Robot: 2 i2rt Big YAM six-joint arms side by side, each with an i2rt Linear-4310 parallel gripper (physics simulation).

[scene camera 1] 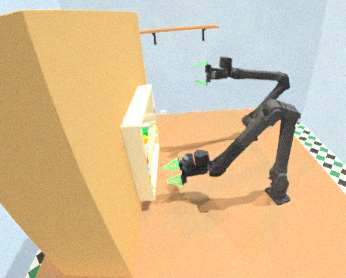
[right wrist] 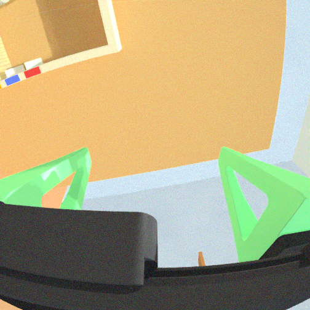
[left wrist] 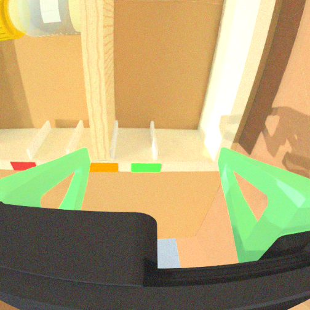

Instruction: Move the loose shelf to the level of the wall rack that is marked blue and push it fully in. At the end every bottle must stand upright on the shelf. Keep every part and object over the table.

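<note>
The pale wall rack (scene camera 1: 132, 155) (left wrist: 182, 145) (right wrist: 113, 30) has coloured marks on its side walls. The loose shelf (left wrist: 97, 65) meets the near side wall at the orange mark (left wrist: 104, 167). A blue mark (right wrist: 12, 80) shows on the far side wall. A yellow-capped bottle (scene camera 1: 145, 139) (left wrist: 50, 17) stands on the shelf. A green cap (scene camera 1: 145, 131) shows behind it; other bottles are hidden or cut off. My left gripper (scene camera 1: 166, 174) (left wrist: 153, 154) is open and empty, in front of the rack's near end. My right gripper (scene camera 1: 195, 73) (right wrist: 154, 154) is open and empty, raised beyond the rack's far end.
A tall wooden panel (scene camera 1: 90, 125) carries the rack above the table (scene camera 1: 225, 240). An orange wall board (scene camera 1: 180, 30) on two dark brackets is on the back wall. In the left wrist view, the rack's bottom board (left wrist: 232, 65) runs to the right of the loose shelf.
</note>
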